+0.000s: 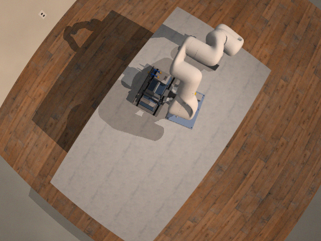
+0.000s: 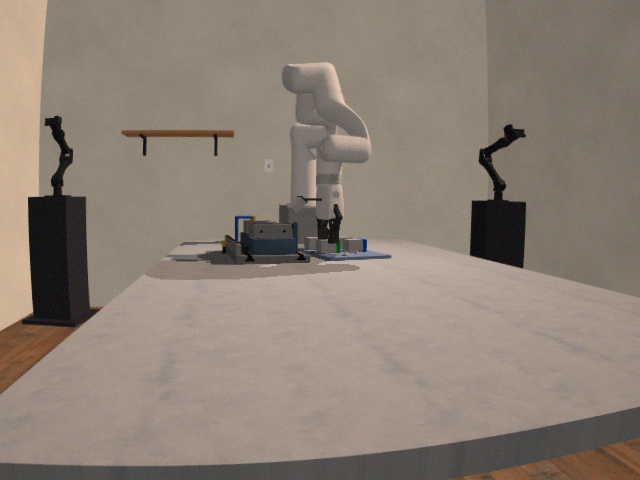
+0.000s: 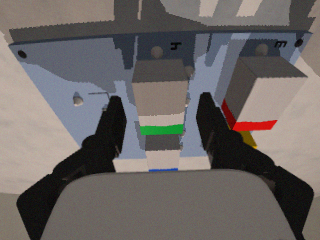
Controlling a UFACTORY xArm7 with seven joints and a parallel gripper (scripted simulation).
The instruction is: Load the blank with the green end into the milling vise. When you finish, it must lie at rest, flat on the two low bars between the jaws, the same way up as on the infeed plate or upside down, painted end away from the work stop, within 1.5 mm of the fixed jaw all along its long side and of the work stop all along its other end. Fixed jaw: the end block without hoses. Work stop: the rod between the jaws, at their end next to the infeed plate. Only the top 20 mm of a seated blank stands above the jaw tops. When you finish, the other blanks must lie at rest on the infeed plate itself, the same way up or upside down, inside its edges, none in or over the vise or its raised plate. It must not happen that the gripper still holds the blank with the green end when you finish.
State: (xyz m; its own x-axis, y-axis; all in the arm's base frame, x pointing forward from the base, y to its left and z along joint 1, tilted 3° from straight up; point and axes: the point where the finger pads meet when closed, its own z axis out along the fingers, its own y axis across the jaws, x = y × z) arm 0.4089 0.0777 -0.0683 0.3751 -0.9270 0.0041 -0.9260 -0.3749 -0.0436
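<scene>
The green-ended blank lies 3 cm below my hand. Round my hand: blue infeed plate: 2 cm behind, 4 cm to the left, 5 cm below; red-ended blank: 8 cm behind, 3 cm to the right, 3 cm below; blue-ended blank: 3 cm behind, 8 cm to the left, 3 cm below.
</scene>
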